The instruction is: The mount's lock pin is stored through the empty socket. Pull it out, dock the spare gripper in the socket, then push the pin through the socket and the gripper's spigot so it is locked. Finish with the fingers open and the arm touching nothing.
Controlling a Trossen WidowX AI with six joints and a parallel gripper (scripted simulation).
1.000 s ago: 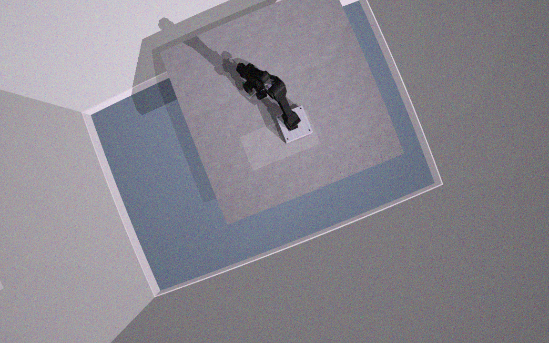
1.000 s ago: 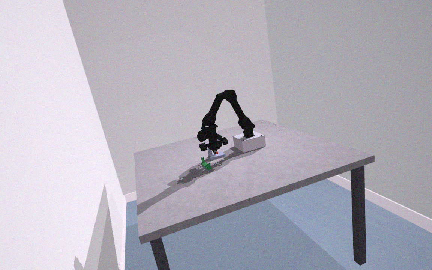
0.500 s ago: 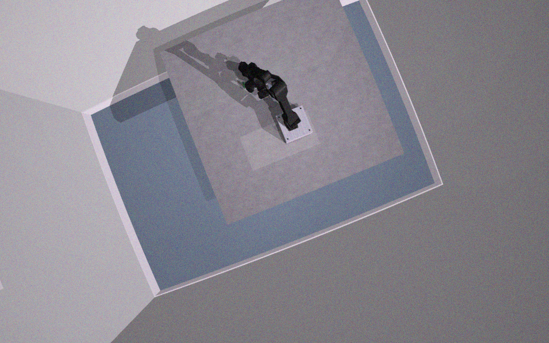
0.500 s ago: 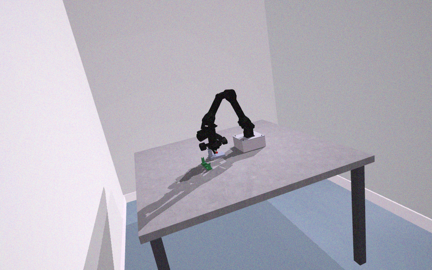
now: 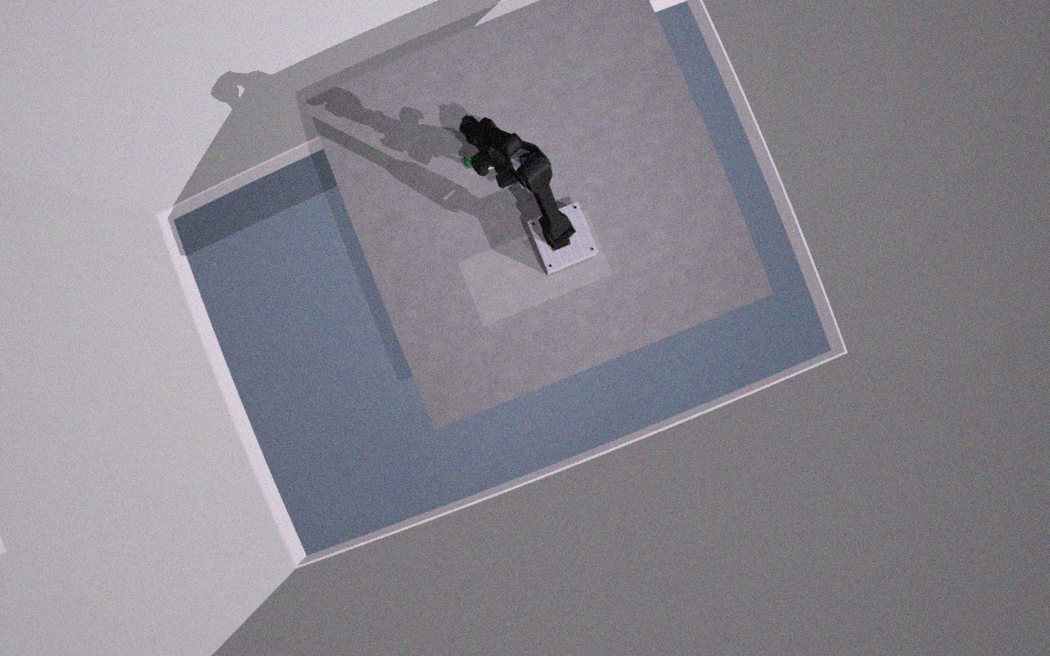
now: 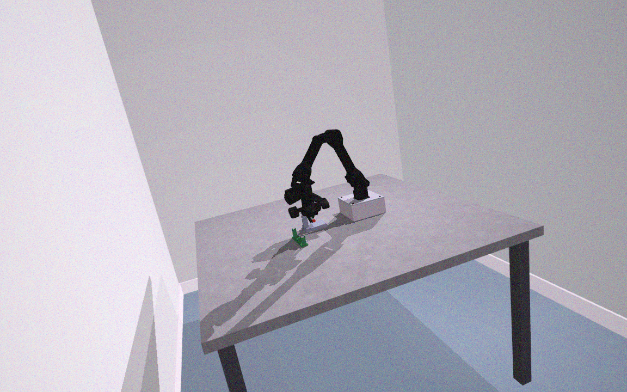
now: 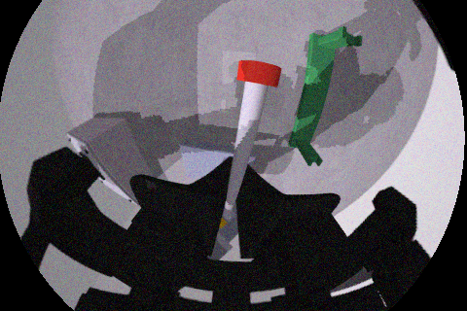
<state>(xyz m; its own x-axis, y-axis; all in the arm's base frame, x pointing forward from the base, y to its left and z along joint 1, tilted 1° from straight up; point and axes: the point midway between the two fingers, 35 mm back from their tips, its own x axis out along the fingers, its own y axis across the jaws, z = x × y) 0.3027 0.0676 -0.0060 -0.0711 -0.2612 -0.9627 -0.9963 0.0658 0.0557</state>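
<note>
Now: the grey mount 6 cm to the right of my gripper tip and 1 cm behind it. Also, from my gripper tip: spare gripper: 7 cm above, 6 cm to the right, 3 cm behind; green cradle: 9 cm ahead, 6 cm to the left, 3 cm below.
</note>
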